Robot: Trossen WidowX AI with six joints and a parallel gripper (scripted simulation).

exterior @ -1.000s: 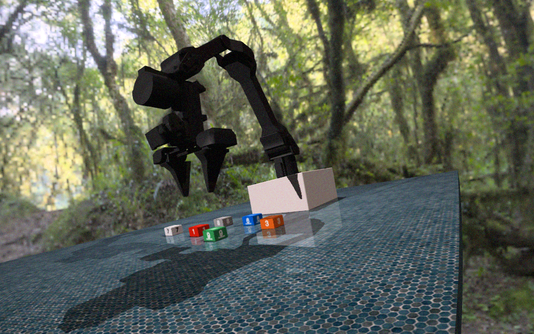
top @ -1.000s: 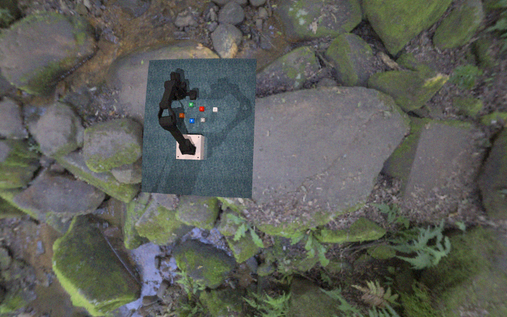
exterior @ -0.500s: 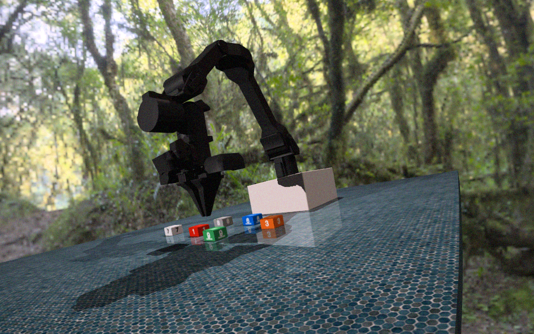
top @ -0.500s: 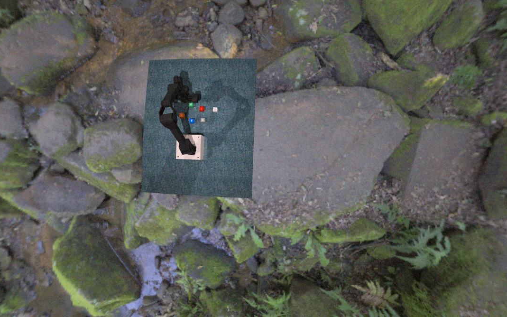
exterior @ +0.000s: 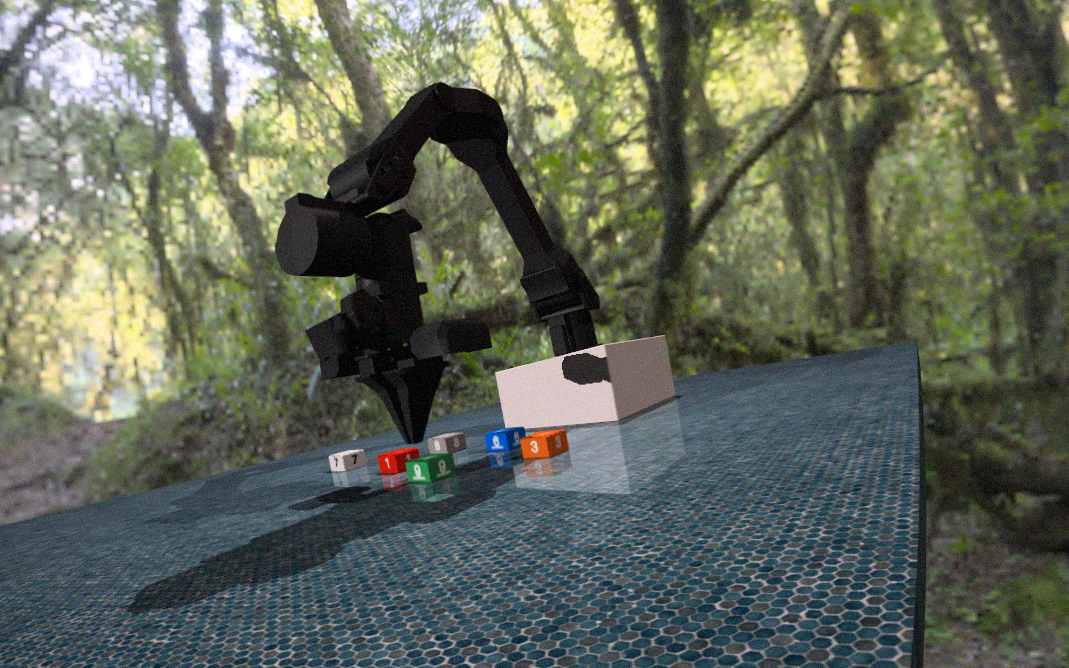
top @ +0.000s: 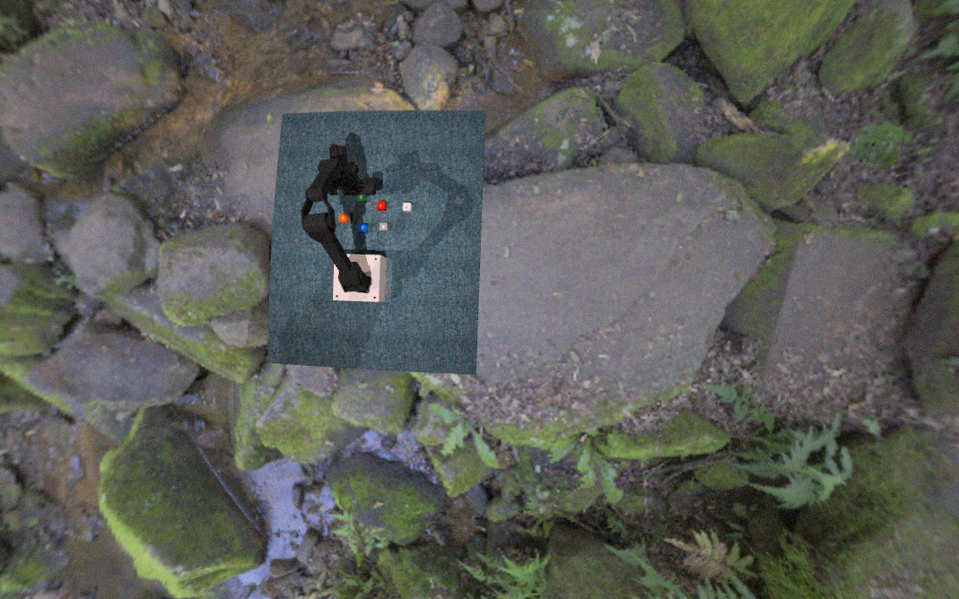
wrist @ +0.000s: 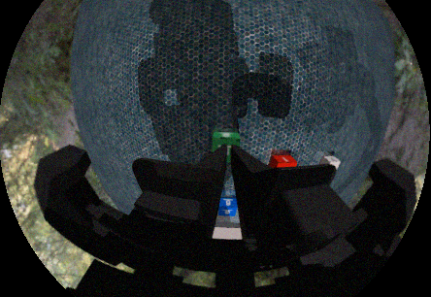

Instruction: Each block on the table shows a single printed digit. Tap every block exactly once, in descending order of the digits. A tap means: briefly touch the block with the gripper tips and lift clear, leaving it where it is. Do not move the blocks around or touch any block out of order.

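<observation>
My gripper tip is 1 cm past the green block and 3 cm above it. Also, from my gripper tip: blue block (14 cm behind, 3 cm to the right, 3 cm below); then red block (3 cm behind, 9 cm to the right, 3 cm below); then orange block (11 cm behind, 6 cm to the left, 3 cm below).
</observation>
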